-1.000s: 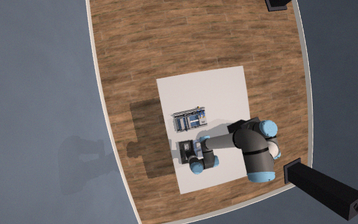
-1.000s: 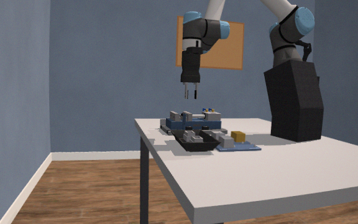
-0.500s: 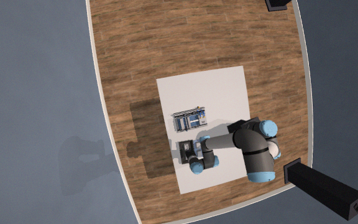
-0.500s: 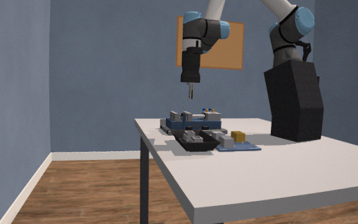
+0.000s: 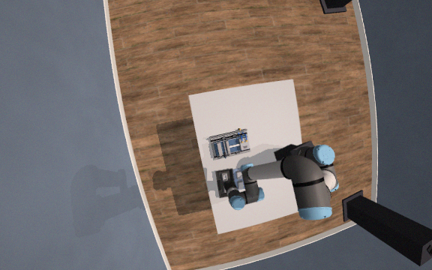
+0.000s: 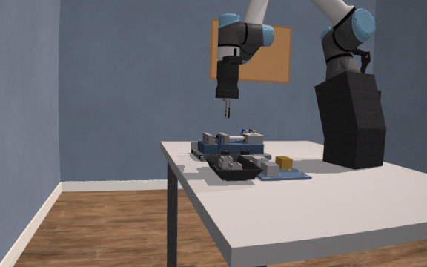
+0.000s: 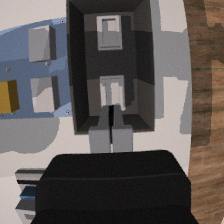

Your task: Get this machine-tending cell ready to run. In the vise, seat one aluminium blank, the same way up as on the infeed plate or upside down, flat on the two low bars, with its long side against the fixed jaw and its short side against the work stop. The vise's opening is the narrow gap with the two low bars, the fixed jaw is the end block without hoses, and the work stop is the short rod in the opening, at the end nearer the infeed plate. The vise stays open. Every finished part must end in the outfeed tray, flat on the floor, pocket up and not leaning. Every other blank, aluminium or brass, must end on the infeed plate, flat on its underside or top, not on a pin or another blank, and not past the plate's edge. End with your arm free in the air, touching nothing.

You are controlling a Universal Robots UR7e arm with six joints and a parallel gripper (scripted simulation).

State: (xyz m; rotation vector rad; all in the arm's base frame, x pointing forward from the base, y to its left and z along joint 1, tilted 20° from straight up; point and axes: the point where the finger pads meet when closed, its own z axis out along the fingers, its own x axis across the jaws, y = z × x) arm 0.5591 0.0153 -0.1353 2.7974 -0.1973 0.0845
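Now: the grey aluminium blank 100 mm behind my hand, 110 mm to the left of it and 170 mm below it. The rest, counted from my hand: vise (120 mm behind, 240 mm to the right, 160 mm below); brass blank (210 mm behind, 40 mm to the left, 170 mm below).
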